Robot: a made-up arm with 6 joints.
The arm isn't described. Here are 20 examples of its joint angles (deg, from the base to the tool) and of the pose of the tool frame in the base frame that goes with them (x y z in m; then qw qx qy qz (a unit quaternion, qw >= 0)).
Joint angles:
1: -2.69 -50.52 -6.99 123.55 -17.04 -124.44
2: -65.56 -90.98 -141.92 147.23 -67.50 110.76
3: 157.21 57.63 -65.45 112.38 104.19 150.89
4: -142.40 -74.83 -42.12 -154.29 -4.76 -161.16
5: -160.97 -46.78 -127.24 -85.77 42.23 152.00
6: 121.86 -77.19 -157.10 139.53 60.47 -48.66
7: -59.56 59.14 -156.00 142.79 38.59 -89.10
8: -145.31 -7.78 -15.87 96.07 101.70 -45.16
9: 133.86 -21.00 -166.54 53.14 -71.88 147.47
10: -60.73 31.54 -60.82 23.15 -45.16 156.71
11: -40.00 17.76 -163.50 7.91 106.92 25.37
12: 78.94 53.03 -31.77 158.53 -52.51 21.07
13: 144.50 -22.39 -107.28 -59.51 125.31 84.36
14: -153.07 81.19 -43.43 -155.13 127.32 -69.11
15: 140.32 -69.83 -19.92 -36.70 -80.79 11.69
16: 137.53 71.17 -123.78 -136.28 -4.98 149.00
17: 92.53 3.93 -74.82 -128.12 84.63 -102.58
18: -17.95 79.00 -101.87 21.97 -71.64 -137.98
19: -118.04 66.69 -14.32 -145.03 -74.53 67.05
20: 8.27 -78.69 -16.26 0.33 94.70 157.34
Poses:
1: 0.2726 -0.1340 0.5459 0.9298 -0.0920 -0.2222 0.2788
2: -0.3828 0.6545 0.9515 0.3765 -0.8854 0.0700 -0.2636
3: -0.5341 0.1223 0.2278 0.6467 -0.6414 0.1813 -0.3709
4: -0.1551 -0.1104 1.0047 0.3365 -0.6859 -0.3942 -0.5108
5: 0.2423 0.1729 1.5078 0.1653 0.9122 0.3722 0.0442
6: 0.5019 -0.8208 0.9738 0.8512 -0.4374 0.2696 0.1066
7: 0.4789 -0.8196 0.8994 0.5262 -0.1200 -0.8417 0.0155
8: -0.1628 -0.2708 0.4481 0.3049 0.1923 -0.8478 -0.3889
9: 0.3718 -0.1317 1.3645 0.6163 -0.3160 -0.5596 0.4551
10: 0.2860 -0.6124 0.4956 0.1924 -0.2699 0.6872 0.6464
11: 0.3736 -0.3093 1.3041 0.9485 0.0905 -0.2818 -0.1127
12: 0.0735 0.0498 0.3068 0.8105 -0.3110 -0.3574 -0.3444
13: -0.0752 0.2931 1.2476 0.7885 0.1827 -0.2365 0.5375
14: -0.2504 0.0039 0.0253 0.1380 0.6097 0.5140 0.5874
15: -0.0895 0.0337 0.9966 0.4079 -0.6904 0.5345 -0.2668
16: -0.6438 0.5764 0.2846 0.0550 0.3071 -0.0279 0.9497
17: 0.1119 0.7233 0.8853 0.2410 0.8512 -0.4386 -0.1580
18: 0.7132 -0.2676 0.2863 0.4059 -0.6771 0.3113 0.5289
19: 0.1247 0.0260 0.4084 0.4218 0.6537 -0.6282 0.0110
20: 0.2048 0.0475 0.6944 0.5640 0.1710 -0.1150 -0.7996
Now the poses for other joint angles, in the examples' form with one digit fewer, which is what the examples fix.
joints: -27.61 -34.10 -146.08 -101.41 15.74 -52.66
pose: -0.200 0.206 1.562 0.281 -0.880 0.341 -0.176
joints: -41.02 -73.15 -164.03 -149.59 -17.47 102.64
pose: -0.605 0.635 1.051 0.159 0.896 0.410 0.061
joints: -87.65 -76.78 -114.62 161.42 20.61 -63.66
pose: -0.048 0.551 1.357 0.089 -0.268 -0.859 0.427
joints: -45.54 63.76 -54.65 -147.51 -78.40 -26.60
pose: 0.227 -0.064 0.288 0.099 0.205 -0.479 0.848
